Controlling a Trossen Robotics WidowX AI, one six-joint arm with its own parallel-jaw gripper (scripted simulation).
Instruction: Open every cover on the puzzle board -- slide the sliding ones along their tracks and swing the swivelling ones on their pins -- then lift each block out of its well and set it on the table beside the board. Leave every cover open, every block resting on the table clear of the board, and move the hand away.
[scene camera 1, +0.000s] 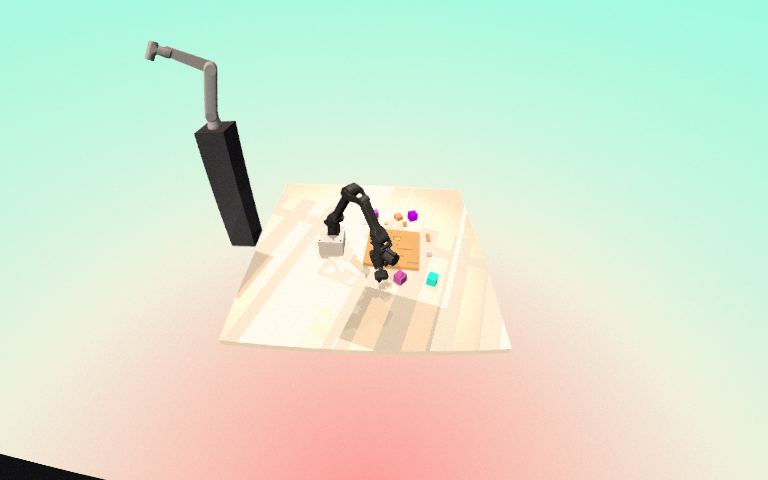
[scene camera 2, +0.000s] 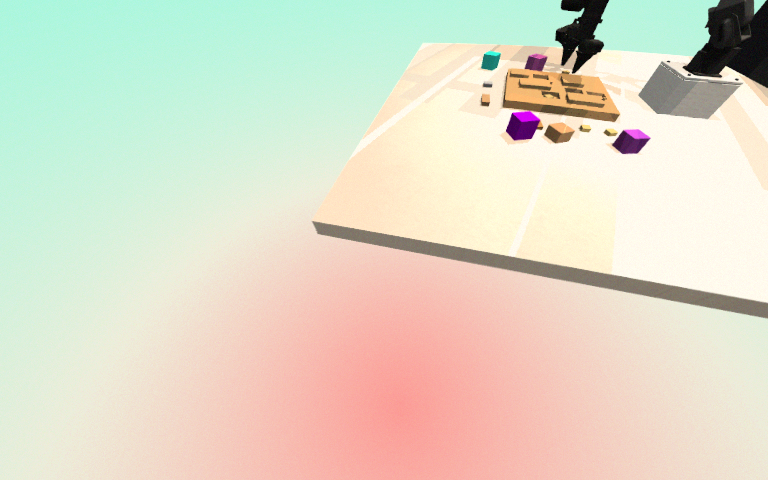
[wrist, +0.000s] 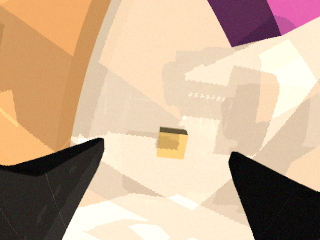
Labels:
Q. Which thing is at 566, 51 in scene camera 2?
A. The gripper.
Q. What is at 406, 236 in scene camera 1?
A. An orange puzzle board.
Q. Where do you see an orange puzzle board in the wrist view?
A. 52, 52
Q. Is the gripper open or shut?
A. Open.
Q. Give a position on an orange puzzle board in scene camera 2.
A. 528, 99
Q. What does the gripper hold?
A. Nothing.

